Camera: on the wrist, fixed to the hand. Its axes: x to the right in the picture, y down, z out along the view.
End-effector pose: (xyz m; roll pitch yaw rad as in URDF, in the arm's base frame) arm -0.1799 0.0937 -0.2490 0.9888 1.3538 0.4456
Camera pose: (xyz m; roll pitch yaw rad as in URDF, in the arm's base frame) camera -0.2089 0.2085 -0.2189 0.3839 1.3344 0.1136
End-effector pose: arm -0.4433 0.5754 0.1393 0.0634 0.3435 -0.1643
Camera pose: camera -0.4757 0.6752 0.0768 -0.2307 0.2780 -0.2063
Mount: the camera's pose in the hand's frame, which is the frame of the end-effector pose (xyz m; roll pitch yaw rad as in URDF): -0.0244 0.0882 -0.0809 -0.2800 -0.0676 -0.0363
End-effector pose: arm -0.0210 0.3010 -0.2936 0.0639 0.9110 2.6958
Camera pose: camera 0.0059 0.1849 -0.3204 -0.2643 0.8449 2.6348
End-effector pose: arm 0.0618 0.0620 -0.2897 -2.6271 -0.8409 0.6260
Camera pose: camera 0.1006 -0.0538 -0.2899 -2.9762 -0.7977 0.7189
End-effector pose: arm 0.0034 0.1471 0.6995 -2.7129 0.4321 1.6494
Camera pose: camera 0.1174 0.1494 0.7432 -2.9639 0.4776 1.7182
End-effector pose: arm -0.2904 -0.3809 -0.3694 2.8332 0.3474 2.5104
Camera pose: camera -0.2653 -0.3256 -0.2634 2.5577 0.4228 2.5258
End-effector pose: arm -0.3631 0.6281 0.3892 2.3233 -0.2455 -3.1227
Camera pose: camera -0.3104 0.6303 0.4994 2.0473 -0.1728 3.1356
